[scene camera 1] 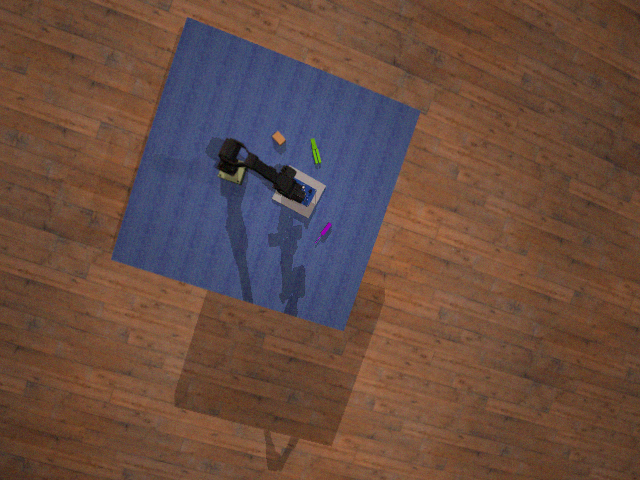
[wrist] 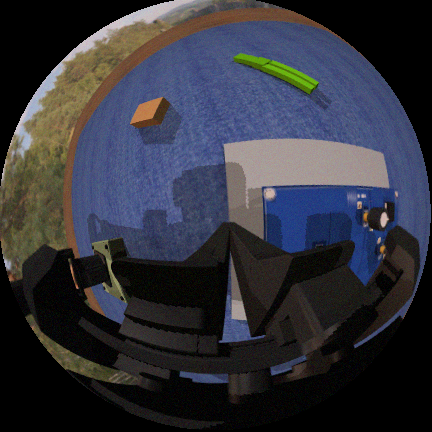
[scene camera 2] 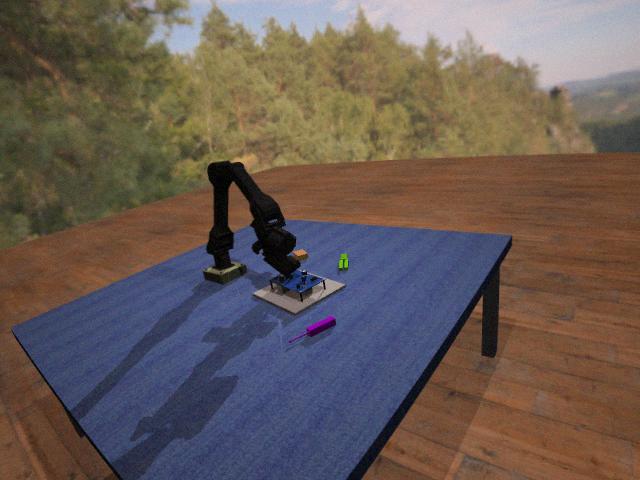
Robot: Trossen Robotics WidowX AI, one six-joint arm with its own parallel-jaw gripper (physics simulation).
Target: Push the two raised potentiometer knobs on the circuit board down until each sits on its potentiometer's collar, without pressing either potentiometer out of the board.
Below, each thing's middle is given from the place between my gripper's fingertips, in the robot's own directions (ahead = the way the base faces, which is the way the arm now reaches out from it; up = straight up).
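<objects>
The orange block [wrist: 151, 112] is where I start: my gripper is 12 cm past it, 17 cm to the right of it and 2 cm above it. As for the green clip [wrist: 289, 74], it sits 8 cm ahead of my hand, 21 cm to the left of it and 3 cm below it.
</objects>
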